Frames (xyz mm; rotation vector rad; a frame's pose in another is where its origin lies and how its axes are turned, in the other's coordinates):
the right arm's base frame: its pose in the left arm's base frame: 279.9 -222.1 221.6 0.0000 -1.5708 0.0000
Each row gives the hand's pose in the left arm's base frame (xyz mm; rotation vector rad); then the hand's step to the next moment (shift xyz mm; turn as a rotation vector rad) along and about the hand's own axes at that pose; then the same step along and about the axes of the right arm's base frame.
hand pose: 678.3 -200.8 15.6 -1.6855 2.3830 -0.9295
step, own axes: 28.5 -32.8 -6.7 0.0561 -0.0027 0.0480
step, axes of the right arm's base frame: 30.1 -29.1 -13.4 -0.0223 -0.0704 0.0008
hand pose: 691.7 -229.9 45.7 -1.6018 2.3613 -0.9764
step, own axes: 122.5 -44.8 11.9 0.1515 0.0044 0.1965
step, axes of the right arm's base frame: 46.2 -121.9 12.1 -0.1194 -0.2168 -0.0180
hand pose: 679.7 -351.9 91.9 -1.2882 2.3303 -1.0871
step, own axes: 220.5 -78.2 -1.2 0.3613 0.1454 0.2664
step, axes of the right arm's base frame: 83.5 -204.0 78.5 -0.2435 -0.3752 0.1502
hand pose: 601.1 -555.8 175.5 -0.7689 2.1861 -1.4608
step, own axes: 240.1 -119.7 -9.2 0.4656 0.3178 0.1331
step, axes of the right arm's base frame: 108.4 -183.1 163.6 -0.3560 -0.2954 0.3485
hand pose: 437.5 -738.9 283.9 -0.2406 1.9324 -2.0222
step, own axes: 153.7 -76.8 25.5 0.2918 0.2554 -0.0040
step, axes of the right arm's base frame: 61.6 -76.0 143.5 -0.2845 -0.1046 0.2418
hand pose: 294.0 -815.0 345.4 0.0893 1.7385 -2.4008
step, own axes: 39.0 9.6 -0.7 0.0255 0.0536 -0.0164
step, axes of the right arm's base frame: -15.1 -6.4 36.7 -0.0592 -0.0034 0.0165
